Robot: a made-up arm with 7 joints. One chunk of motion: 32 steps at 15 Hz.
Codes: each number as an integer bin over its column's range. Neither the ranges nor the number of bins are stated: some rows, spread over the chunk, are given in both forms.
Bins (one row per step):
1: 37 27 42 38 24 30 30
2: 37 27 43 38 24 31 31
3: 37 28 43 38 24 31 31
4: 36 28 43 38 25 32 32
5: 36 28 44 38 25 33 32
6: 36 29 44 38 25 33 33
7: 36 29 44 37 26 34 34
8: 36 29 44 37 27 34 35
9: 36 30 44 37 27 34 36
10: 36 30 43 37 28 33 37
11: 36 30 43 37 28 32 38
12: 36 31 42 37 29 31 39
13: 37 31 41 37 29 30 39
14: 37 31 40 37 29 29 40
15: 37 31 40 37 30 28 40
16: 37 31 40 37 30 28 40
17: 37 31 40 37 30 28 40
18: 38 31 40 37 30 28 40
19: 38 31 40 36 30 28 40
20: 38 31 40 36 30 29 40
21: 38 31 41 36 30 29 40
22: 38 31 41 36 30 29 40
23: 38 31 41 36 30 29 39
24: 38 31 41 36 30 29 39
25: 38 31 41 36 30 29 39
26: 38 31 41 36 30 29 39
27: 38 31 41 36 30 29 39
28: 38 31 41 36 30 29 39
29: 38 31 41 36 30 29 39
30: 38 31 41 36 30 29 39
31: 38 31 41 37 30 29 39
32: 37 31 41 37 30 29 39
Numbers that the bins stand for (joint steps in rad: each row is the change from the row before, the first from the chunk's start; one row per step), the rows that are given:
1: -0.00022 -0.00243 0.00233 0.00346 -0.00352 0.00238 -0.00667
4: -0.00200 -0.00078 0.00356 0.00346 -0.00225 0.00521 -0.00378
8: -0.00200 0.00087 0.00478 0.00216 0.00029 0.00803 0.00056
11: -0.00200 0.00252 0.00356 0.00216 0.00156 0.00521 0.00489
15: -0.00022 0.00417 -0.00011 0.00216 0.00410 -0.00044 0.00778
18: 0.00156 0.00417 -0.00011 0.00216 0.00410 -0.00044 0.00778
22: 0.00156 0.00417 0.00111 0.00086 0.00410 0.00097 0.00778
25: 0.00156 0.00417 0.00111 0.00086 0.00410 0.00097 0.00633
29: 0.00156 0.00417 0.00111 0.00086 0.00410 0.00097 0.00633
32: -0.00022 0.00417 0.00111 0.00216 0.00410 0.00097 0.00633
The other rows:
2: -0.00022 -0.00243 0.00356 0.00346 -0.00352 0.00379 -0.00522
3: -0.00022 -0.00078 0.00356 0.00346 -0.00352 0.00379 -0.00522
5: -0.00200 -0.00078 0.00478 0.00346 -0.00225 0.00662 -0.00378
6: -0.00200 0.00087 0.00478 0.00346 -0.00225 0.00662 -0.00233
7: -0.00200 0.00087 0.00478 0.00216 -0.00098 0.00803 -0.00089
9: -0.00200 0.00252 0.00478 0.00216 0.00029 0.00803 0.00200
10: -0.00200 0.00252 0.00356 0.00216 0.00156 0.00662 0.00344
12: -0.00200 0.00417 0.00233 0.00216 0.00283 0.00379 0.00633
13: -0.00022 0.00417 0.00111 0.00216 0.00283 0.00238 0.00633
14: -0.00022 0.00417 -0.00011 0.00216 0.00283 0.00097 0.00778
16: -0.00022 0.00417 -0.00011 0.00216 0.00410 -0.00044 0.00778
17: -0.00022 0.00417 -0.00011 0.00216 0.00410 -0.00044 0.00778
19: 0.00156 0.00417 -0.00011 0.00086 0.00410 -0.00044 0.00778
20: 0.00156 0.00417 -0.00011 0.00086 0.00410 0.00097 0.00778
21: 0.00156 0.00417 0.00111 0.00086 0.00410 0.00097 0.00778
23: 0.00156 0.00417 0.00111 0.00086 0.00410 0.00097 0.00633
24: 0.00156 0.00417 0.00111 0.00086 0.00410 0.00097 0.00633
26: 0.00156 0.00417 0.00111 0.00086 0.00410 0.00097 0.00633
27: 0.00156 0.00417 0.00111 0.00086 0.00410 0.00097 0.00633
28: 0.00156 0.00417 0.00111 0.00086 0.00410 0.00097 0.00633
30: 0.00156 0.00417 0.00111 0.00086 0.00410 0.00097 0.00633
31: 0.00156 0.00417 0.00111 0.00216 0.00410 0.00097 0.00633

